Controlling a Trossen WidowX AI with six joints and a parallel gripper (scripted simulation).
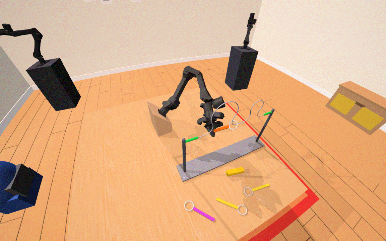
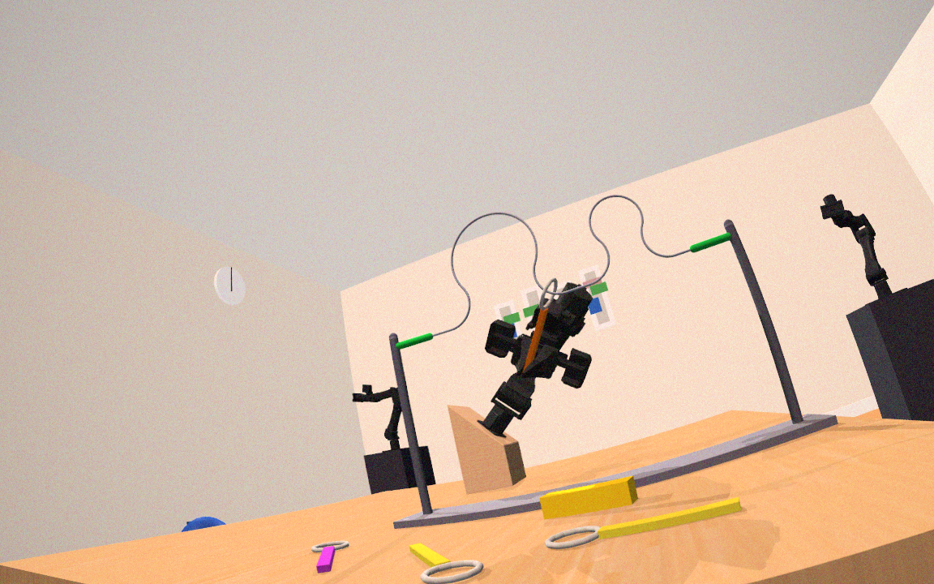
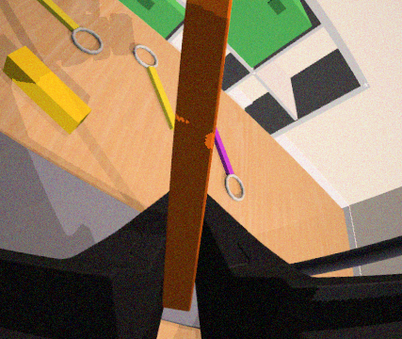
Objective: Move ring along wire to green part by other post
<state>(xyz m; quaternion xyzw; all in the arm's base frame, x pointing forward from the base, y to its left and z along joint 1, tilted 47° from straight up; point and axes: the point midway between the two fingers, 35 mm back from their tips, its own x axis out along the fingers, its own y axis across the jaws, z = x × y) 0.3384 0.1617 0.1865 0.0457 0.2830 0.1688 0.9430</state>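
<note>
The orange-handled ring is 10 mm ahead of my gripper tip, 60 mm to the left of it and 70 mm above it. The rest, counted from my gripper tip: yellow block: 160 mm ahead, 110 mm to the left, 190 mm below; then magenta-handled ring: 280 mm ahead, 190 mm to the right, 200 mm below; then yellow-handled ring: 290 mm ahead, 160 mm to the left, 200 mm below.
</note>
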